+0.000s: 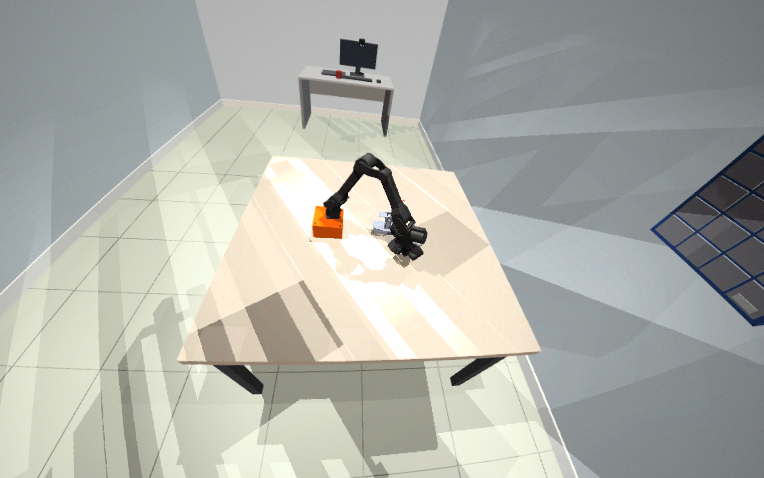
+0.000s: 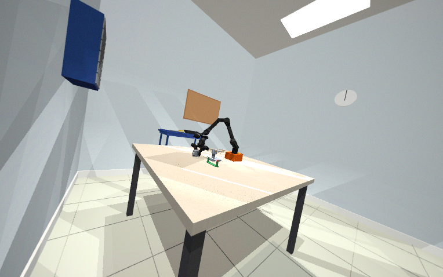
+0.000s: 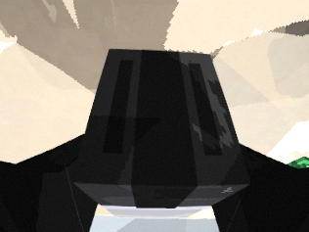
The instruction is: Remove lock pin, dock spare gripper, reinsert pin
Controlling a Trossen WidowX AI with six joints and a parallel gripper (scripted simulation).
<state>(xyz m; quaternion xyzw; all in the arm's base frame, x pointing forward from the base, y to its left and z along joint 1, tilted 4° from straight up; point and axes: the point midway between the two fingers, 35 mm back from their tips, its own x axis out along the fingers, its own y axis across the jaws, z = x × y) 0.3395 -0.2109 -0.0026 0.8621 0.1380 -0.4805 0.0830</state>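
Now: the mount 90 mm behind my gripper tip, 170 mm to the left of it and 30 mm above it. Round my gripper tip: spare gripper (10 mm ahead, 10 mm above); green rest (50 mm ahead, 270 mm to the left, 10 mm above).
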